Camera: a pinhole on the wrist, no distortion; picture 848 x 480 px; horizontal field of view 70.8 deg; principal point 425.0 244.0 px. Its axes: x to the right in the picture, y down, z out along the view. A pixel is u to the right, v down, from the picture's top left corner.
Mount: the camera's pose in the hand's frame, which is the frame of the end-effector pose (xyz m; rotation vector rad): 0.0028 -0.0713 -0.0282 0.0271 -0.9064 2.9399
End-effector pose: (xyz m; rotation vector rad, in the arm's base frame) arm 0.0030 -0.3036 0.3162 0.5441 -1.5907 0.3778
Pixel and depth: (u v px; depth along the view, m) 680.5 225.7 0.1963
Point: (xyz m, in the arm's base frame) -0.0159 -0.5133 0.2086
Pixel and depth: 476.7 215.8 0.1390
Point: 0.0070 -0.4711 0.2871
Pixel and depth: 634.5 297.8 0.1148
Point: 0.0311 -0.4510 0.2609
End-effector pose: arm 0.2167 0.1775 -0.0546 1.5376 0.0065 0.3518
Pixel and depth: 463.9 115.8 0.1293
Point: 0.2604 0.0853 -0.1691
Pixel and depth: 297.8 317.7 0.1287
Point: 0.2940 0.1186 -0.2000
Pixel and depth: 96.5 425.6 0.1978
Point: 0.3923 0.1084 -0.2601
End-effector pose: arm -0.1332 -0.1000 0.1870 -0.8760 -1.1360 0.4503
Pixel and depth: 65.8 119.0 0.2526
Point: -0.2804 -0.0195 0.4525
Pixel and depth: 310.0 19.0 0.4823
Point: -0.5445 0.0306 0.4779
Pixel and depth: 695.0 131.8 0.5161
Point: -0.6723 -0.2498 0.3365
